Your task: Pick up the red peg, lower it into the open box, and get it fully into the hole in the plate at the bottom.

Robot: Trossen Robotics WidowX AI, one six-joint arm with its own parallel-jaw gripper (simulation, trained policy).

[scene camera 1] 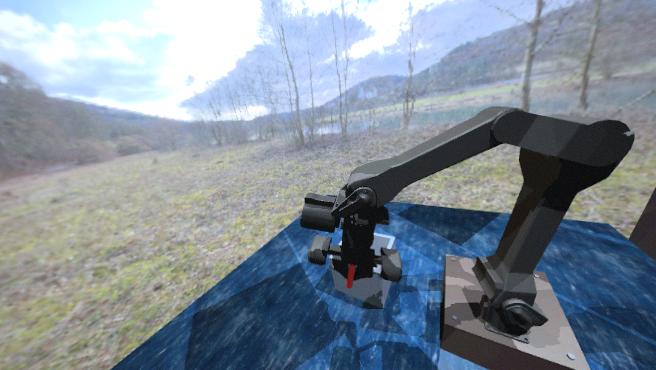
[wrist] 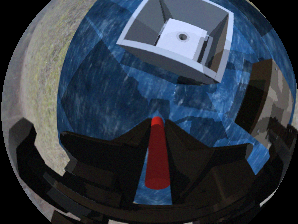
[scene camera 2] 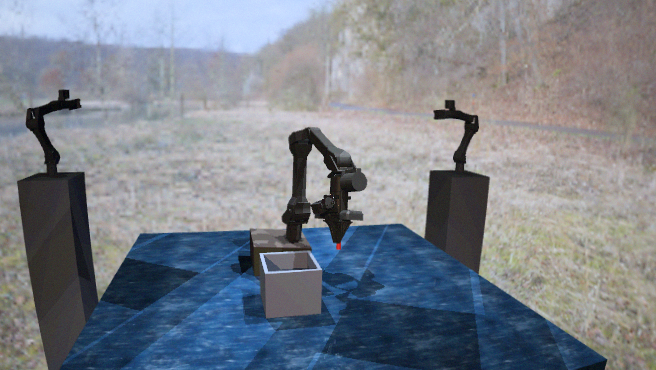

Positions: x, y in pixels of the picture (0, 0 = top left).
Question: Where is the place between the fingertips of my gripper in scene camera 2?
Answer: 336, 243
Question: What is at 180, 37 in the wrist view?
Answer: A plate.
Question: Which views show my gripper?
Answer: Scene camera 1, the wrist view and scene camera 2: all of them.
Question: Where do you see a grey box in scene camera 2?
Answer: At 291, 282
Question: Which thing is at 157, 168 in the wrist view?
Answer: A red peg.
